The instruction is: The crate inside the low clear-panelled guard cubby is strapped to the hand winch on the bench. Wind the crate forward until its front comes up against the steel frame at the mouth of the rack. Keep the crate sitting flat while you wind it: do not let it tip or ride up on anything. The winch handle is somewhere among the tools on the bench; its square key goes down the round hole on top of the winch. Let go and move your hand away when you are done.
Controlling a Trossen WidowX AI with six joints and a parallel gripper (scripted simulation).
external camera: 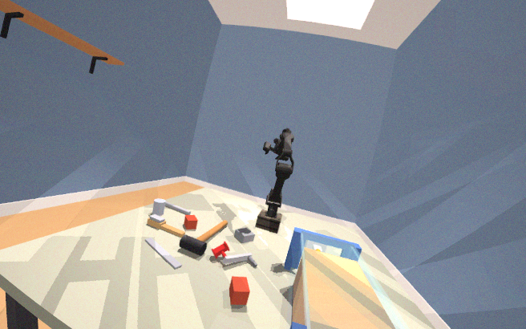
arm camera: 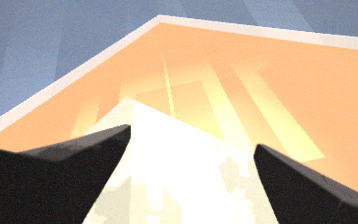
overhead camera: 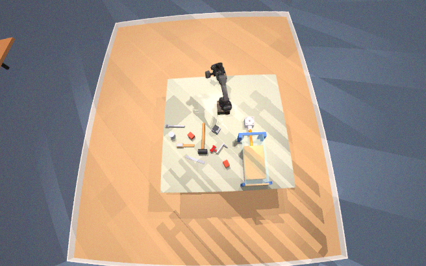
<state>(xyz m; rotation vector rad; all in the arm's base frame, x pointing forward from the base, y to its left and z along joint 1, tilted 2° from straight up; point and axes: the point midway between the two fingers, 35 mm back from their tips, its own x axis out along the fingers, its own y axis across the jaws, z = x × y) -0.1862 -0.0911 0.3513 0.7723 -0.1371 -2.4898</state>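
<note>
The crank arm is 64 cm ahead of my gripper tip, 6 cm to the left of it and 39 cm below it. Also, from my gripper tip: blue steel frame (54 cm ahead, 38 cm to the left, 30 cm below); white hand winch (37 cm ahead, 37 cm to the left, 37 cm below); grey block (44 cm ahead, 4 cm to the left, 39 cm below).
</note>
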